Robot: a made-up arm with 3 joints.
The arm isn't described. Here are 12 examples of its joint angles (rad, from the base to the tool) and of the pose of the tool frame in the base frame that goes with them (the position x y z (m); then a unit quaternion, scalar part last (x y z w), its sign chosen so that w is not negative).
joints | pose
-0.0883 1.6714 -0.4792 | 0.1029 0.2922 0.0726 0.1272 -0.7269 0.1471 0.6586
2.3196 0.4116 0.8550 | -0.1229 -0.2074 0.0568 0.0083 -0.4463 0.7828 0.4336
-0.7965 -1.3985 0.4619 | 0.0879 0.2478 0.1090 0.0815 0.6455 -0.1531 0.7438
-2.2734 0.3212 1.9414 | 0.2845 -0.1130 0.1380 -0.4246 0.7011 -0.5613 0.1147
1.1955 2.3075 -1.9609 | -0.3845 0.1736 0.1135 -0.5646 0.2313 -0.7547 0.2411
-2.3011 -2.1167 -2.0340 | 0.3737 -0.2181 0.1475 -0.5886 0.1937 0.5379 0.5716
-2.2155 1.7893 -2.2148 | 0.3425 -0.2567 0.0702 -0.0619 -0.6566 0.0614 0.7492
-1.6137 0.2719 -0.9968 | 0.3524 0.0298 -0.0402 0.2417 -0.4244 -0.5836 0.6488
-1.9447 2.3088 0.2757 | 0.2165 -0.1151 0.1205 -0.7798 -0.4644 -0.4018 0.1219
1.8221 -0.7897 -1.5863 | -0.3533 -0.2367 0.0417 0.1899 0.6851 0.3437 0.6135
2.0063 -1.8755 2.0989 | -0.2855 -0.1089 0.0989 0.6144 0.2167 -0.6243 0.4311
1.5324 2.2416 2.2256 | -0.3201 -0.0725 0.0241 -0.0050 -0.5574 -0.4486 0.6986
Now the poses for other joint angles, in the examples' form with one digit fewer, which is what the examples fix.
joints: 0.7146 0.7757 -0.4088
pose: -0.182 0.231 -0.018 0.306 -0.281 0.389 0.822
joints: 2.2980 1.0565 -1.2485
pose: -0.305 -0.220 0.006 0.580 0.293 0.760 0.018
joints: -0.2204 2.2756 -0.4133
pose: 0.125 0.273 0.146 -0.012 -0.892 0.140 0.429
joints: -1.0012 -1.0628 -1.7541
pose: 0.271 0.340 0.074 0.737 -0.034 -0.606 0.297
